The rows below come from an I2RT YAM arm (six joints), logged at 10 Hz.
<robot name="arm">
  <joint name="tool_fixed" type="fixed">
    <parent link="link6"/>
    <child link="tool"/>
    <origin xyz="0 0 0" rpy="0 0 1.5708"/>
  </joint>
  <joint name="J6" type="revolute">
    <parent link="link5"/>
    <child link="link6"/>
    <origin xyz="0.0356 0 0.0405" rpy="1.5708 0 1.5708"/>
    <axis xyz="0 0 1"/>
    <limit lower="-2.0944" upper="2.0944"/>
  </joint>
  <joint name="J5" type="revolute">
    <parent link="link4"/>
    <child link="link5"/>
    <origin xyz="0.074 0.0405 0.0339" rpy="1.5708 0 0"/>
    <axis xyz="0 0 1"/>
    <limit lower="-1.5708" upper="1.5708"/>
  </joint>
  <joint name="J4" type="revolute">
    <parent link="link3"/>
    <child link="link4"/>
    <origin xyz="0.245 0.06 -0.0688"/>
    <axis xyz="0 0 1"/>
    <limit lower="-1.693" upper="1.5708"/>
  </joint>
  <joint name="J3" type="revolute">
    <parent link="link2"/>
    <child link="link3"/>
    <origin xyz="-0.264 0 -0.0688" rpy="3.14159 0 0"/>
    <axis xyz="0 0 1"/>
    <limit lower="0" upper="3.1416"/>
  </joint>
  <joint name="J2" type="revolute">
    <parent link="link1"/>
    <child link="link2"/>
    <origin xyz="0.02 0.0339 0.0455" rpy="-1.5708 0 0"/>
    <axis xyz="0 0 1"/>
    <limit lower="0" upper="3.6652"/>
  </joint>
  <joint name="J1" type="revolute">
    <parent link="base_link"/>
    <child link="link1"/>
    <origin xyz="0 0 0.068"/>
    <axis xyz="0 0 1"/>
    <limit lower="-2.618" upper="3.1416"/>
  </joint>
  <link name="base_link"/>
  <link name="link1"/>
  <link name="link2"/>
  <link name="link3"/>
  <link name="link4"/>
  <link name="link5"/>
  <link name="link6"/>
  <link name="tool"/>
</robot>
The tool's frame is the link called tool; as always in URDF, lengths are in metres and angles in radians.
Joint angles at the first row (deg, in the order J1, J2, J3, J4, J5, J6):
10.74 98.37 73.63 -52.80 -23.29 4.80
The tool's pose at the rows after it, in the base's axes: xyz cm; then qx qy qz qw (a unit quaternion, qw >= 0):
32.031, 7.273, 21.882, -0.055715, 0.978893, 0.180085, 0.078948
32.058, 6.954, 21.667, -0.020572, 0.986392, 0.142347, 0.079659
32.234, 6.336, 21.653, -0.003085, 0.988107, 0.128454, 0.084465
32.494, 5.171, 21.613, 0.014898, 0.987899, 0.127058, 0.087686
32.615, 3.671, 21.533, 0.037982, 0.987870, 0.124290, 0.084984
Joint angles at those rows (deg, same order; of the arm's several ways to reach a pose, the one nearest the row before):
10.74 98.37 73.01 -52.44 -19.27 6.31
10.68 98.39 72.75 -52.36 -14.55 9.82
9.74 98.39 72.75 -52.12 -12.86 10.77
7.66 98.48 72.75 -51.92 -12.86 10.79
5.04 98.59 72.75 -52.47 -12.86 10.76

